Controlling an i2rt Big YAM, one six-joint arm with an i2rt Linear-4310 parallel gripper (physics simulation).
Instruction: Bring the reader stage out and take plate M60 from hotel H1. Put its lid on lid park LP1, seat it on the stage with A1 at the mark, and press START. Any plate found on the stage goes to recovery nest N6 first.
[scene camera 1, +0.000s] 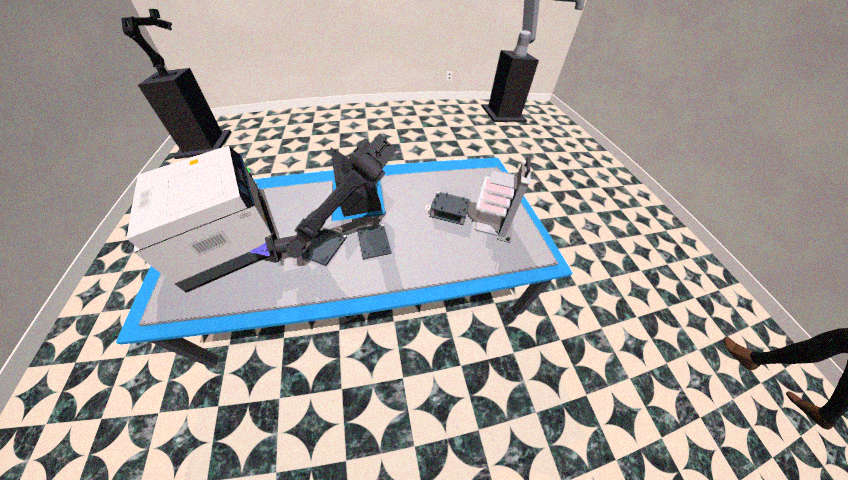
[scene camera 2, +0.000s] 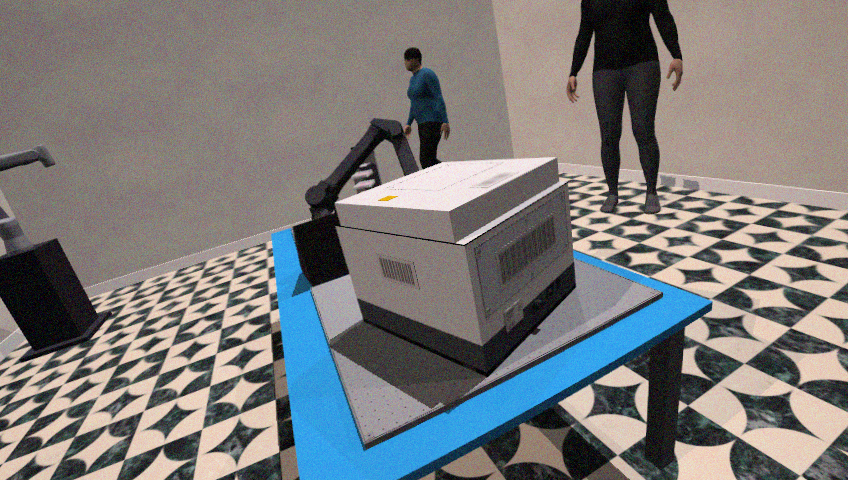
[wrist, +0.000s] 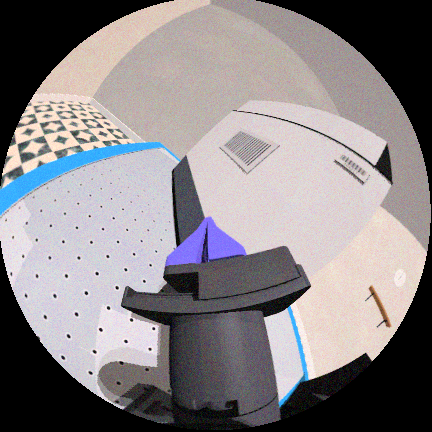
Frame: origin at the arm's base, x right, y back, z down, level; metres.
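Seen in the pictures: gripper, fingertip midpoint: (scene camera 1: 250, 251) (wrist: 208, 221); arm's base, link origin: (scene camera 2: 328, 231).
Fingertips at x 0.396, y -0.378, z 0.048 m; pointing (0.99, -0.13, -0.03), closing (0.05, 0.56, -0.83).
Offsets run from my fingertips to a thing's middle. "spot": to the spot under its first point.
The reader, a white box with a dark base @(dx +0.168, dy +0.150, dz -0.073 m) (scene camera 1: 184, 196) (scene camera 2: 416, 273) (wrist: 285, 195), stands at the table's left end in scene camera 1. My gripper (scene camera 1: 255, 251) (wrist: 208, 221) is shut and empty, its violet fingertips together beside the reader's vented side wall, near the front corner; whether they touch it is unclear. In scene camera 2 the reader hides the gripper. The stage, its mark and START cannot be made out. The plate hotel @(dx -1.035, dy +0.074, dz -0.089 m) (scene camera 1: 515, 208) stands at the right end with several pinkish-white plates @(spot: dx -0.988, dy +0.067, dz -0.080 m) (scene camera 1: 495, 199); M60 cannot be told apart. The labels LP1 and N6 are not readable.
Two dark flat fixtures @(spot: dx -0.273, dy +0.044, dz +0.075 m) (scene camera 1: 326, 246) @(spot: dx -0.473, dy +0.038, dz +0.077 m) (scene camera 1: 374, 242) lie near the table's middle, beside and below my arm. A dark raised fixture @(dx -0.838, dy +0.177, dz +0.050 m) (scene camera 1: 450, 205) stands left of the hotel. A person in blue (scene camera 2: 427, 98) and one in black (scene camera 2: 626, 77) stand beyond the table.
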